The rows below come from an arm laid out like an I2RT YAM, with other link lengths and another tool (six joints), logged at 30 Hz.
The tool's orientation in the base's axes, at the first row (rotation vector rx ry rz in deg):
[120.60 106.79 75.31]
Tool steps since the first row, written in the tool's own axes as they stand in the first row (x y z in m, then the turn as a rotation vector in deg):
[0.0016 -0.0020 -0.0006 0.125 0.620 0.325]
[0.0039 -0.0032 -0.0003 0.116 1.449 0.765]
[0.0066 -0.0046 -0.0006 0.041 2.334 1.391]
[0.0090 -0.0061 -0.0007 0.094 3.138 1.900]
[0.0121 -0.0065 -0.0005 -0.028 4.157 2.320]
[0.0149 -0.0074 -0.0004 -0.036 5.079 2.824]
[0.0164 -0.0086 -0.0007 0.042 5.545 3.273]
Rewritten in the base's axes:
[-0.0021 0.0016 0.0002 0.679 0.088 0.192]
[-0.0030 0.0040 0.0006 1.604 0.062 0.348]
[-0.0046 0.0065 0.0016 2.690 0.056 0.378]
[-0.0060 0.0088 0.0022 3.632 0.122 0.511]
[-0.0065 0.0116 0.0035 4.706 -0.060 0.719]
[-0.0073 0.0142 0.0045 5.743 -0.080 0.885]
[-0.0086 0.0157 0.0049 6.377 0.072 0.889]

